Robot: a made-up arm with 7 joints. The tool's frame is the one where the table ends. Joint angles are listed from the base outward.
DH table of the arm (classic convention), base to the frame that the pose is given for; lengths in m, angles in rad. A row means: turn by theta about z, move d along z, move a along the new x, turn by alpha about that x. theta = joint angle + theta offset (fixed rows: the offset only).
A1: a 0, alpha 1.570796, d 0.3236, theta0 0
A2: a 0, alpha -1.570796, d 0.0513, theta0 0
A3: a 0.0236, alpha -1.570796, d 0.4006, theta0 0
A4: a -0.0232, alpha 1.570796, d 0.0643, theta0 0
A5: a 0, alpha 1.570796, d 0.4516, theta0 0
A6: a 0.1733, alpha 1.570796, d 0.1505, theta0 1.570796
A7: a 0, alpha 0, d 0.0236, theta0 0
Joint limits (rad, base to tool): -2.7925..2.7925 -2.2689..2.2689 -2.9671..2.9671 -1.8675..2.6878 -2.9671..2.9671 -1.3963..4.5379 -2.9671..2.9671
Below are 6 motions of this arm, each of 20 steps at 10 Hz.
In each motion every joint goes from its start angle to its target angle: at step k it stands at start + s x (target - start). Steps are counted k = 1, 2, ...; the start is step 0. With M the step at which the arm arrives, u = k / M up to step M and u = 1 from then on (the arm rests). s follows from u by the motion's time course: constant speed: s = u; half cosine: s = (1 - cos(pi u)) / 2; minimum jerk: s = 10 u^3 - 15 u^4 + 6 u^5.
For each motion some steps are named. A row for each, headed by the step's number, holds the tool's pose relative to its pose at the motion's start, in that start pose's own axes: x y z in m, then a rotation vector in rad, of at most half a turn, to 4 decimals.
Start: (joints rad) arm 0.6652 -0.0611 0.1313 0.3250 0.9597 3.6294 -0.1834
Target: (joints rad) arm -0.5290 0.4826 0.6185 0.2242 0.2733 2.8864 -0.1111
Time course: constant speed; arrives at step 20
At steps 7, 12, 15, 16, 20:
7: -0.0214 -0.1417 0.1572 0.4203 -0.0213 0.3328
12: 0.0254 -0.2771 0.1980 0.7847 -0.0564 0.5097
15: 0.0737 -0.3555 0.1852 1.0229 -0.0815 0.5863
16: 0.0924 -0.3793 0.1745 1.1049 -0.0901 0.6065
20: 0.1752 -0.4547 0.1011 1.4433 -0.1240 0.6590

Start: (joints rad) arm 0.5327 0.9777 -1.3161 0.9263 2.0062 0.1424 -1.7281
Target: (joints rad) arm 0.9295 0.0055 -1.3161 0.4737 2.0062 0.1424 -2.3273
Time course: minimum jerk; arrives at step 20
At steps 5, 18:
5: -0.0603 -0.0150 0.0562 0.0733 -0.0470 -0.0293
18: -0.5180 -0.5309 0.4721 0.8658 0.0484 -0.2141

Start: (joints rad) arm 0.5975 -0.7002 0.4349 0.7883 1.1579 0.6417 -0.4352
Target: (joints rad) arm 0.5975 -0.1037 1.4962 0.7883 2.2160 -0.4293 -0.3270
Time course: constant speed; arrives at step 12
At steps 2, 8, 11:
2: -0.0338 -0.1465 0.1058 0.3950 -0.1524 0.0436
8: -0.2873 -0.7345 0.1785 1.5219 -0.8249 -0.0079
11: -0.4760 -0.9814 0.0389 2.0375 -1.2298 -0.0708

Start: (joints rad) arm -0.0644 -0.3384 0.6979 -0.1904 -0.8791 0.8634 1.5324
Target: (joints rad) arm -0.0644 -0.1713 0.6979 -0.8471 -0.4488 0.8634 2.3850
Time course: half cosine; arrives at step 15
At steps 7, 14, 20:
7: 0.1580 -0.0273 -0.1657 0.2874 -0.0136 0.6764
14: 0.3026 0.0251 -0.3759 0.6786 -0.2580 1.4213
20: 0.3049 0.0270 -0.3800 0.6866 -0.2658 1.4350

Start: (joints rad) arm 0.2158 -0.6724 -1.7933 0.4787 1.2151 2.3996 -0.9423
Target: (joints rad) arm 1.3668 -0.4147 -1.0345 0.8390 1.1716 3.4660 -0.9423
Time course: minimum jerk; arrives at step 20
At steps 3, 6, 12, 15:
3: 0.0045 -0.0044 -0.0071 -0.0313 -0.0079 0.0367
6: 0.0337 -0.0316 -0.0453 -0.1876 -0.0640 0.2164
12: 0.2820 -0.1207 -0.1822 -0.6657 -0.4857 0.7544
15: 0.4346 -0.0953 -0.2193 -0.7786 -0.7316 0.9072

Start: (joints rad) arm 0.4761 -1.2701 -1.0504 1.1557 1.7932 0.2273 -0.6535
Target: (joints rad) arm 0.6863 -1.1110 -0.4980 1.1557 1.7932 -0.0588 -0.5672
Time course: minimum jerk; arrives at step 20
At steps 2, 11, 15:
2: -0.0006 -0.0020 0.0038 0.0066 -0.0044 0.0002
11: -0.0780 -0.1881 0.2365 0.4408 -0.3385 -0.0016
15: -0.1495 -0.3135 0.3272 0.6503 -0.5379 -0.0148

